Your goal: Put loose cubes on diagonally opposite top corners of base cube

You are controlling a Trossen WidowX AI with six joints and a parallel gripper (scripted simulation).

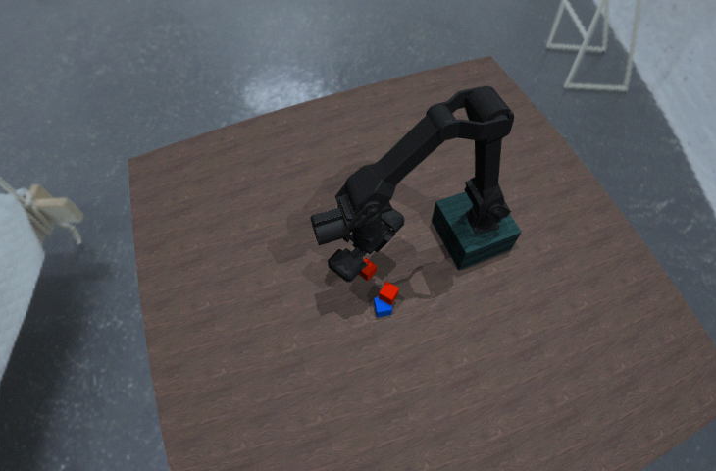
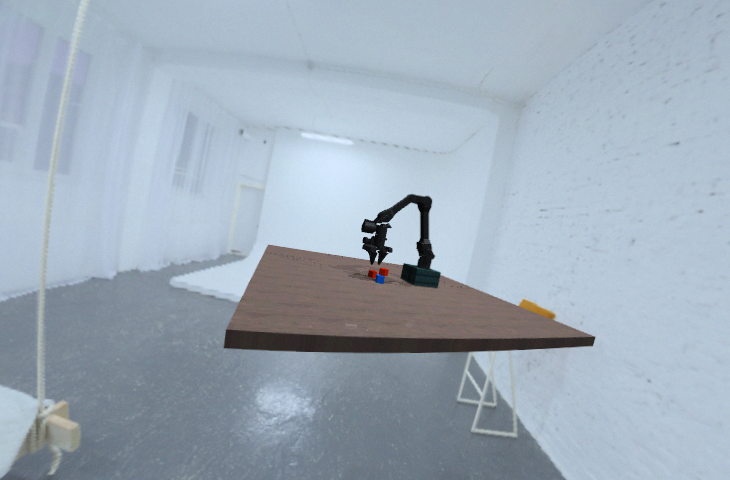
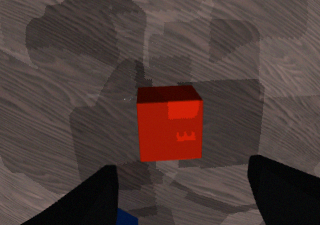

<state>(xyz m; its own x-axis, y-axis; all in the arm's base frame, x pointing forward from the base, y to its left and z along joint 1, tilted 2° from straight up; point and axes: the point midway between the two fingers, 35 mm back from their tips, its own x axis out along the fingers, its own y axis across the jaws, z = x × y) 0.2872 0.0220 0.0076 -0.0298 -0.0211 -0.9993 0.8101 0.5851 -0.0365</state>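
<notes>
Now: gripper tip 10 cm to the right of the blue base cube, 5 cm above it and 1 cm past it.
</notes>
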